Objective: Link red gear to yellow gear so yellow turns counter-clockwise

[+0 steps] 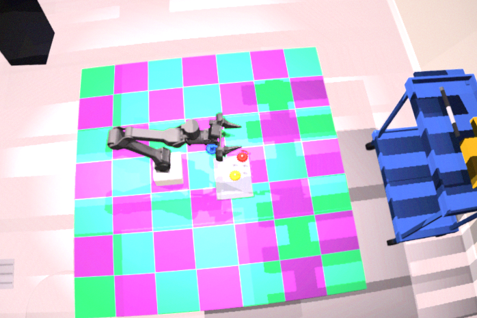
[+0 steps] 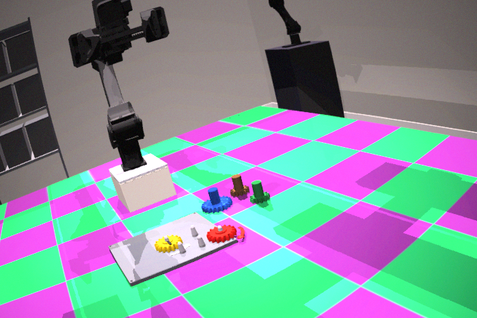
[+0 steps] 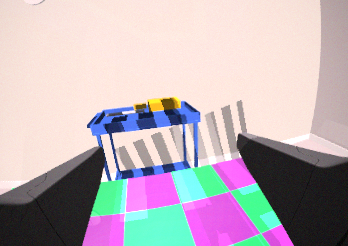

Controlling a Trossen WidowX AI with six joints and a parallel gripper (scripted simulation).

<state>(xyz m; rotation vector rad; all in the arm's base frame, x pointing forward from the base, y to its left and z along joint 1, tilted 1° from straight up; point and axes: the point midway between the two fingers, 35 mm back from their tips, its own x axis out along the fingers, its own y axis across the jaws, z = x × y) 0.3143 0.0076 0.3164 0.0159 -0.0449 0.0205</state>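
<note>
The green gear lies 38 cm below my gripper tip, 19 cm to the left of it and 9 cm behind it. The rest, counted from my gripper tip: red gear 38 cm below, 7 cm to the left, 1 cm ahead; then red arrow 39 cm below, 10 cm to the left, 2 cm ahead; then yellow gear 38 cm below, 2 cm to the right, 2 cm behind.
</note>
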